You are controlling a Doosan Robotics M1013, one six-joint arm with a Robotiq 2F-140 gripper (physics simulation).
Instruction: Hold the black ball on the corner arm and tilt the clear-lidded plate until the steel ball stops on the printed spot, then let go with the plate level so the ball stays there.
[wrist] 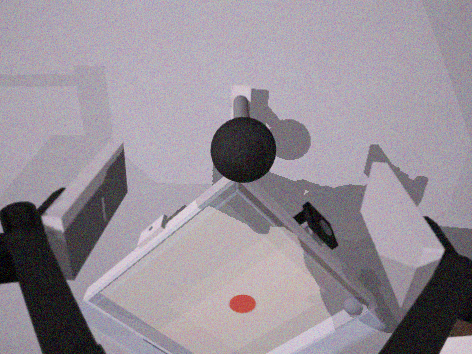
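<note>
The black ball (243, 150) sits on the corner arm (241, 106) at the plate's far corner. My gripper (245, 177) is wide open, with one pad well to the left of the black ball and the other well to the right, neither touching it. The clear-lidded plate (120, 270) lies below with a pale floor; its near corner is cut off by the view's lower edge. The red printed spot (242, 303) is near the middle of the plate. The steel ball (353, 306) is in the plate's right corner, away from the spot. Whether the plate is exactly level is hard to tell.
A small black part (320, 226) stands at the plate's right side, and a small white bracket (152, 230) at its left side. A brown edge (462, 328) and a white surface (457, 345) show at the lower right. Shadows fall across the grey surface and the plate.
</note>
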